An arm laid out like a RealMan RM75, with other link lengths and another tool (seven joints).
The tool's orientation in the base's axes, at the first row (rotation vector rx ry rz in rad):
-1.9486 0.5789 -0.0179
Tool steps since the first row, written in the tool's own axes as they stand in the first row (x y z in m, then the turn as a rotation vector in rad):
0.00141 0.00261 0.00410 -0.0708 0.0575 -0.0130
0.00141 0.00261 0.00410 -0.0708 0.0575 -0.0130
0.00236 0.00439 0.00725 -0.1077 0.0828 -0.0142
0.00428 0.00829 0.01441 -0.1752 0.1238 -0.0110
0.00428 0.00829 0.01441 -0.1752 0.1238 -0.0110
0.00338 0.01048 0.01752 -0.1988 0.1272 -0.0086
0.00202 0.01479 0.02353 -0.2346 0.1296 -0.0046
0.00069 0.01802 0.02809 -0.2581 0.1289 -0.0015
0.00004 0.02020 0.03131 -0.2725 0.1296 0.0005
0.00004 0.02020 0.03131 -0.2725 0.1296 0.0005
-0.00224 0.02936 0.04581 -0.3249 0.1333 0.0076
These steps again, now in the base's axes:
0.00133 0.00208 -0.00442 -0.0882 -0.0015 -0.0266
0.00133 0.00208 -0.00442 -0.0882 -0.0015 -0.0266
0.00232 0.00380 -0.00759 -0.1309 0.0040 -0.0389
0.00442 0.00787 -0.01460 -0.2055 0.0205 -0.0592
0.00442 0.00787 -0.01460 -0.2055 0.0205 -0.0592
0.00361 0.01017 -0.01766 -0.2270 0.0309 -0.0575
0.00235 0.01443 -0.02372 -0.2584 0.0479 -0.0527
0.00114 0.01780 -0.02821 -0.2781 0.0603 -0.0478
0.00059 0.02010 -0.03137 -0.2905 0.0675 -0.0458
0.00059 0.02010 -0.03137 -0.2905 0.0675 -0.0458
-0.00110 0.03040 -0.04517 -0.3363 0.0935 -0.0394

